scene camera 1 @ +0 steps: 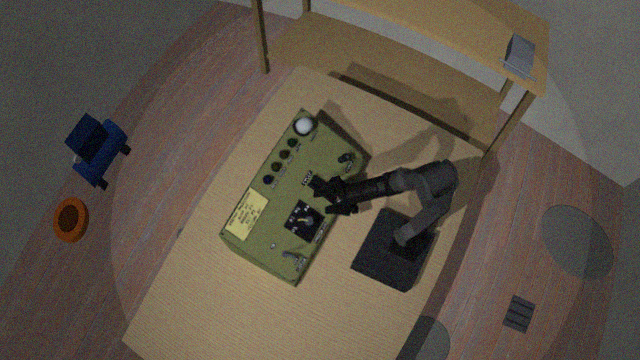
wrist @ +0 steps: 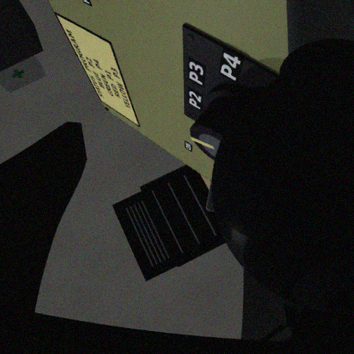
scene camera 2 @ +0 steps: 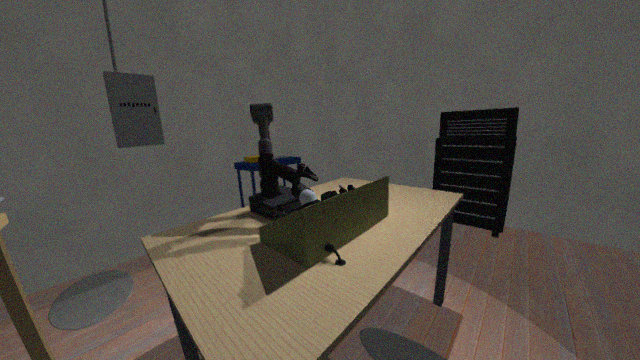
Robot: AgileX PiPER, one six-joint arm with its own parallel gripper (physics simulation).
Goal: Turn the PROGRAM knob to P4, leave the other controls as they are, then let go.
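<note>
The green control panel (scene camera 1: 325,142) (scene camera 2: 350,220) (wrist: 150,55) lies on the table. The PROGRAM knob (scene camera 1: 309,220) (wrist: 206,141) sits on a black dial plate (scene camera 1: 301,236) (wrist: 191,47). Its yellow pointer faces the P1/P2 side, seemingly nearest P2, not P4; the exact mark is hard to tell. My gripper (scene camera 1: 325,197) (scene camera 2: 309,181) is open, above the panel beside the knob and apart from it in the scene camera 1 view. In the wrist view, the left finger (wrist: 45,190) is in view; a large dark rounded shape hides the right side and part of the knob.
A white dome (scene camera 1: 303,126) (scene camera 2: 308,196), several dark lamps, a black control (scene camera 1: 345,158) and a grey lever (scene camera 1: 289,255) stand on the panel. A yellow card (scene camera 1: 247,214) (wrist: 102,70) lies on it. A wooden shelf (scene camera 1: 260,45) stands behind the table (scene camera 1: 215,300) (scene camera 2: 225,280).
</note>
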